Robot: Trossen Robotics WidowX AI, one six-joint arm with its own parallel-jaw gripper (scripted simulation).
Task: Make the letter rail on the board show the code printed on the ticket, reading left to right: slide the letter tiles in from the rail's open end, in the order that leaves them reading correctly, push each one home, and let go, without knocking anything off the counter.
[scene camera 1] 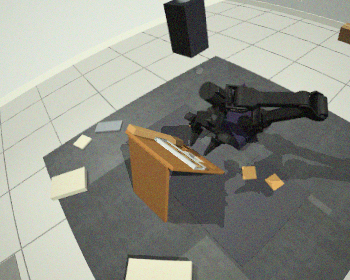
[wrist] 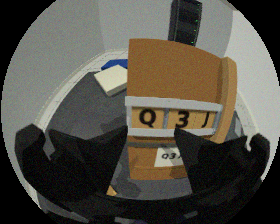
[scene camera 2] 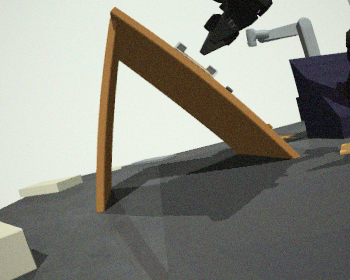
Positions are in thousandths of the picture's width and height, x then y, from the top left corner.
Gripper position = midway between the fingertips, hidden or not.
Scene:
my gripper: scene camera 1 564,538; wrist 541,583; scene camera 2 590,173

